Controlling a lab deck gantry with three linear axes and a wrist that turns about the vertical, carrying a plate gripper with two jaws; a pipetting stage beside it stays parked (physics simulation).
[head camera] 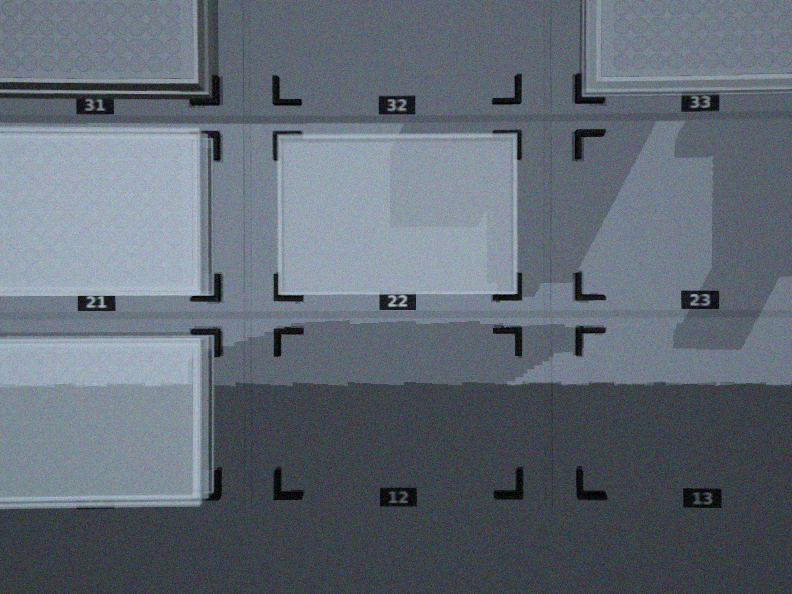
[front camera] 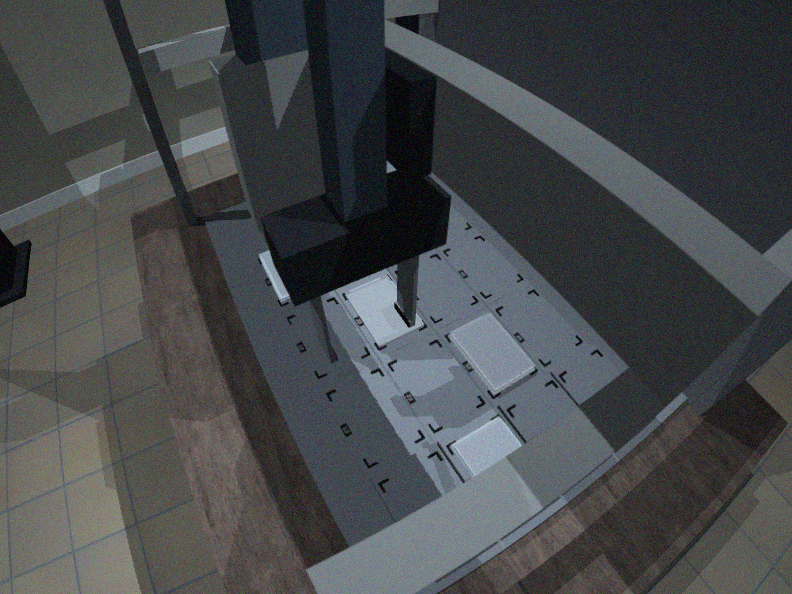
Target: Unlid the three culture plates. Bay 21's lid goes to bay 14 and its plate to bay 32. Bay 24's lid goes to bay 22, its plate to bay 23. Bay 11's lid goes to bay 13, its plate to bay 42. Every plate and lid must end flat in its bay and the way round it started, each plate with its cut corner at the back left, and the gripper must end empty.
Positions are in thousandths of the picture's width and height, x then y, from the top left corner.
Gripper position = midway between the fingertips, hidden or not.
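Observation:
The gripper (front camera: 464,561) shares the scene with a plate (front camera: 607,757) and a plate (front camera: 629,609), while the head camera shows a bay 13 (head camera: 825,684) as well.

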